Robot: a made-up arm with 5 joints.
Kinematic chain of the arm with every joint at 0, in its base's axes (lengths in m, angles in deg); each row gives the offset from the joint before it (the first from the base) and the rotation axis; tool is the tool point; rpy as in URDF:
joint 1: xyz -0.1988 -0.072 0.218 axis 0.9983 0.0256 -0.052
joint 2: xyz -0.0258 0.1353 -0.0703 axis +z
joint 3: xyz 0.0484 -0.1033 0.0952 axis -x
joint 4: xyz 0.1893 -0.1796 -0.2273 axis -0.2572 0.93 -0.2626
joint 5: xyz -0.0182 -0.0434 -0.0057 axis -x
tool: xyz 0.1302 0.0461 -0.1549 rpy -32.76 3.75 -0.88
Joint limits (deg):
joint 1: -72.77..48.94
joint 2: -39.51..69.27
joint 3: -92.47..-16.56
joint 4: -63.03..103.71
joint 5: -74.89..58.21
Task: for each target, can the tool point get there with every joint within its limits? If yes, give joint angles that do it. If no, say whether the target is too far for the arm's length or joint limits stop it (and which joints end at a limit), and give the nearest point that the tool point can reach.
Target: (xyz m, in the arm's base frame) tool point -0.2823 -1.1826 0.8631
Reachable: no: too far | nearest point -0.1565 -0.5679 0.3950 | short by 0.783 m
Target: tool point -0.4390 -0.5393 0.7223
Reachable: no: joint limits stop it (at a limit: joint 1, joint 3, joint 4, joint 5) | nearest point -0.3266 -0.4267 0.3674 | short by 0.389 m
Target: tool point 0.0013 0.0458 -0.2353
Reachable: yes | joints -59.38 31.52 -70.37 -14.25 -41.47
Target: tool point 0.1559 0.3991 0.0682
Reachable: yes | joints 34.03 26.93 -53.04 -25.86 45.37
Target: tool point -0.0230 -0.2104 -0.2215
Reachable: yes | joints -28.21 24.49 -33.75 58.67 21.82
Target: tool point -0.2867 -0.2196 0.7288
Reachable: no: joint limits stop it (at a limit: joint 1, joint 2, joint 3, joint 4, joint 5) | nearest point -0.0403 -0.4113 0.5026 | short by 0.386 m
